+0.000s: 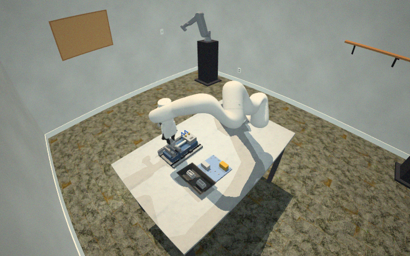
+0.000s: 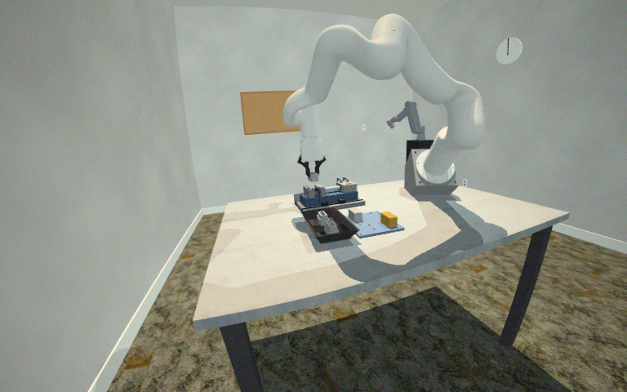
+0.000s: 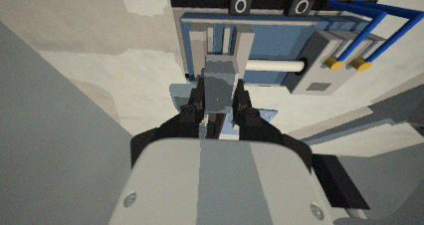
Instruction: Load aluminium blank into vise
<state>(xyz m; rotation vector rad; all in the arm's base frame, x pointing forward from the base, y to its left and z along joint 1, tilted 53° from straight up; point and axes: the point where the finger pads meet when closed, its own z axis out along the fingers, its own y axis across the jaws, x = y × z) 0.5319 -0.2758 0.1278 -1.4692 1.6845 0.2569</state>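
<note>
My gripper is now 7 cm past the blue vise and 13 cm above it. Also, from my hand: brass blank 19 cm behind, 34 cm to the left, 14 cm below.
</note>
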